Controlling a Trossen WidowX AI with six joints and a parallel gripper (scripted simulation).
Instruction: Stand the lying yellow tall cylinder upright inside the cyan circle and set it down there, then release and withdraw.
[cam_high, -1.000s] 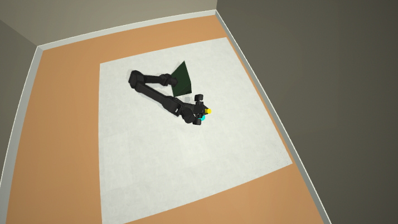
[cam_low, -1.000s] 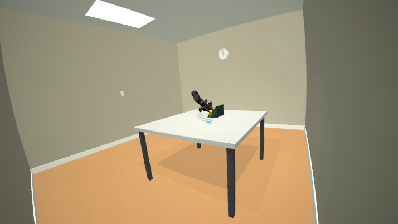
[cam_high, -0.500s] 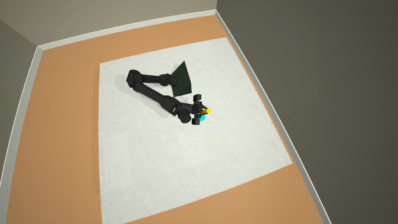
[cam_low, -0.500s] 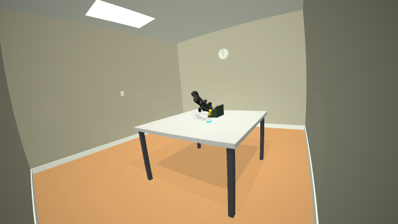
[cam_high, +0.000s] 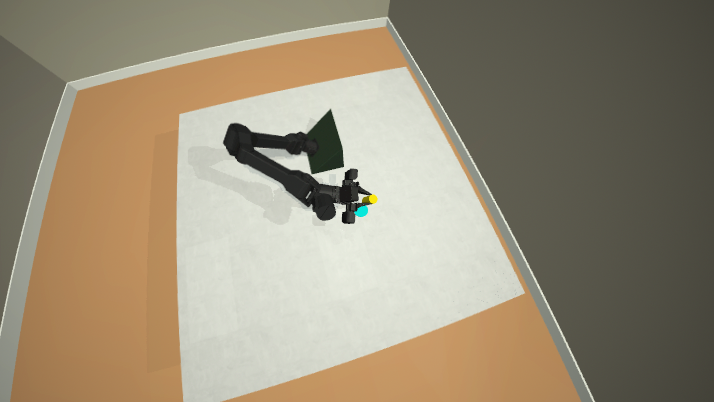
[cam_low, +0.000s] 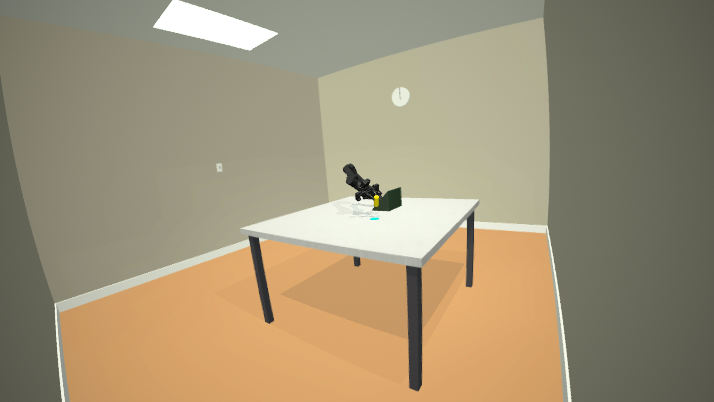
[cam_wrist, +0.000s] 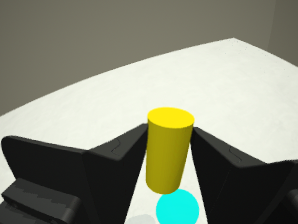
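Now: the cyan circle 14 cm below my gripper tip, 3 cm to the right of it and 2 cm behind it. Also, from my gripper tip: yellow tall cylinder (2 cm below, 1 cm behind).
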